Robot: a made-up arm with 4 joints. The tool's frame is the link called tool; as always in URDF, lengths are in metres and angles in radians.
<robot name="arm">
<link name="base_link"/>
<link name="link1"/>
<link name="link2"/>
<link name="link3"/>
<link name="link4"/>
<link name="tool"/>
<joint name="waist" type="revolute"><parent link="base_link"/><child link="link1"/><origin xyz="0 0 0.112" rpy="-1.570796 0 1.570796"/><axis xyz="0 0 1"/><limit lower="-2.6" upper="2.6"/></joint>
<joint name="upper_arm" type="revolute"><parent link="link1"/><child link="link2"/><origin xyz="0.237 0.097 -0.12" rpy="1.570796 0 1.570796"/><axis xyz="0 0 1"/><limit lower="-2.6" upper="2.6"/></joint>
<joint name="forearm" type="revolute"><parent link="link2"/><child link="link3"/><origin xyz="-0.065 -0.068 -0.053" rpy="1.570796 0 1.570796"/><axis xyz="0 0 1"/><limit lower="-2.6" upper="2.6"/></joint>
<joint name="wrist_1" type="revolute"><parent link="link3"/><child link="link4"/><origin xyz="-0.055 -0.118 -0.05" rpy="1.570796 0 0"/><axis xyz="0 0 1"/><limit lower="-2.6" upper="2.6"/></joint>
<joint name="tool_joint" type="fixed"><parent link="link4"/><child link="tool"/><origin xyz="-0.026 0.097 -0.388" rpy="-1.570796 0 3.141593"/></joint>
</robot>
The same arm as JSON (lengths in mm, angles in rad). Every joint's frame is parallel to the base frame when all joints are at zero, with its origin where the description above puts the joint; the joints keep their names.
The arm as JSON. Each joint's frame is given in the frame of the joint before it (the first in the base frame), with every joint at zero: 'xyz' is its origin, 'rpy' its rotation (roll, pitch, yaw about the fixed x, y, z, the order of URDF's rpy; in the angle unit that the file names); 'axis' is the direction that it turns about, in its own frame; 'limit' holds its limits. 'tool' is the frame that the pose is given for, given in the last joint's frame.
{"units": {"length": "mm", "angle": "rad"}, "joints": [{"name": "waist", "type": "revolute", "origin": {"xyz": [0.0, 0.0, 112.0], "rpy": [0.0, 0.0, 0.0]}, "axis": [-1.0, 0.0, 0.0], "limit": {"lower": -2.6, "upper": 2.6}}, {"name": "upper_arm", "type": "revolute", "origin": {"xyz": [120.0, 237.0, -97.0], "rpy": [0.0, 0.0, 0.0]}, "axis": [0.0, 1.0, 0.0], "limit": {"lower": -2.6, "upper": 2.6}}, {"name": "forearm", "type": "revolute", "origin": {"xyz": [68.0, -53.0, 65.0], "rpy": [0.0, 0.0, 0.0]}, "axis": [0.0, 0.0, -1.0], "limit": {"lower": -2.6, "upper": 2.6}}, {"name": "wrist_1", "type": "revolute", "origin": {"xyz": [55.0, -118.0, 50.0], "rpy": [0.0, 0.0, 0.0]}, "axis": [0.0, -1.0, 0.0], "limit": {"lower": -2.6, "upper": 2.6}}], "tool": {"origin": {"xyz": [26.0, 388.0, -97.0], "rpy": [0.0, 0.0, 0.0]}}}
